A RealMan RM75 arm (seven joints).
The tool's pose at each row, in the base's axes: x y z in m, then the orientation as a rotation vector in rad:
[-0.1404, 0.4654, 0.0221, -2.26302, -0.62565, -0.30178]
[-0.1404, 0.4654, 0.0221, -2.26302, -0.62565, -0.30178]
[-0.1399, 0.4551, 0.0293, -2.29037, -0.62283, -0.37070]
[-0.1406, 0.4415, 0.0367, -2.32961, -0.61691, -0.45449]
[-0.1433, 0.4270, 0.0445, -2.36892, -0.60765, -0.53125]
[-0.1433, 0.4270, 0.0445, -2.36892, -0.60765, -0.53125]
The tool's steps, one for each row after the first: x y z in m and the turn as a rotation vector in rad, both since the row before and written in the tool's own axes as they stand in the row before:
[0.0000, 0.0000, 0.0000, 0.00000, 0.00000, 0.00000]
[-0.0003, 0.0020, -0.0124, -0.04509, 0.03913, -0.01623]
[-0.0018, 0.0038, -0.0149, -0.06160, 0.04512, -0.01750]
[-0.0030, 0.0040, -0.0159, -0.06060, 0.03985, -0.01326]
[0.0000, 0.0000, 0.0000, 0.00000, 0.00000, 0.00000]

